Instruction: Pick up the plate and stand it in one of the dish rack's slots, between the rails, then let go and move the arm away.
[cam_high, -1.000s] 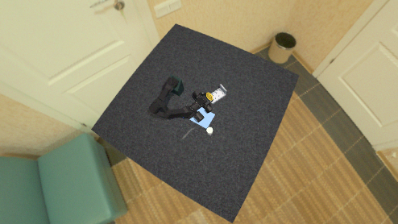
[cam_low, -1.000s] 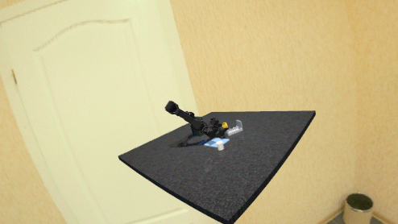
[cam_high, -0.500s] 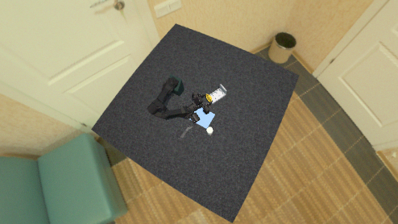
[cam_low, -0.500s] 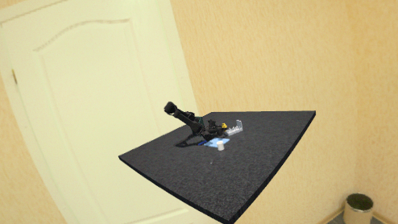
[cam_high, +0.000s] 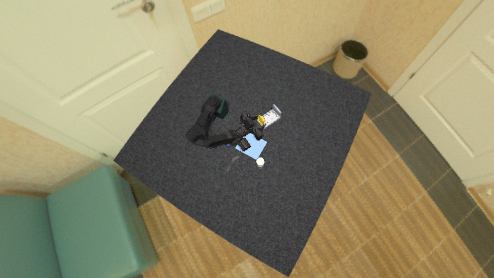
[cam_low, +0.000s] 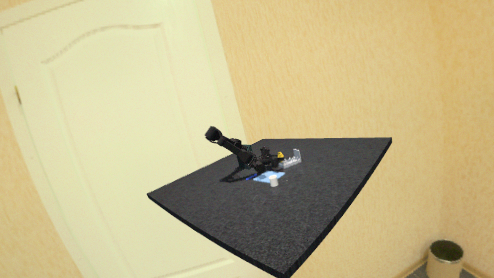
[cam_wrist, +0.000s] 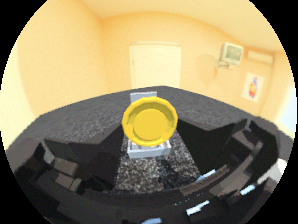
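My gripper tip is now 50 mm to the right of the grey dish rack, 50 mm above it and 10 mm short of it. Round my gripper tip: light blue mat 150 mm to the right, 70 mm below, 30 mm ahead; white cup 210 mm to the right, 150 mm ahead, 40 mm below; yellow plate 10 mm to the right.
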